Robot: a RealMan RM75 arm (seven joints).
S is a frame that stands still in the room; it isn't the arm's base.
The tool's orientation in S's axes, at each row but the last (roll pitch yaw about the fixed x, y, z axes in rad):
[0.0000, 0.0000, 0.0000]
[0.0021, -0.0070, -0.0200]
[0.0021, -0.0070, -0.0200]
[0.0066, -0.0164, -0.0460]
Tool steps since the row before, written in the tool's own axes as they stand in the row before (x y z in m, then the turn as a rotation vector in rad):
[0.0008, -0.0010, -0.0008, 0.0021, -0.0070, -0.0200]
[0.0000, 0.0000, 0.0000, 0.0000, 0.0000, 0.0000]
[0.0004, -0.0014, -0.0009, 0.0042, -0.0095, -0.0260]
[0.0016, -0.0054, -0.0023, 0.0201, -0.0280, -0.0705]
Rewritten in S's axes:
[0.0008, -0.0010, -0.0008, 0.0021, -0.0070, -0.0200]
[0.0000, 0.0000, 0.0000, 0.0000, 0.0000, 0.0000]
[0.0004, -0.0014, -0.0009, 0.0042, -0.0095, -0.0260]
[0.0014, -0.0055, -0.0023, 0.0200, -0.0285, -0.0703]

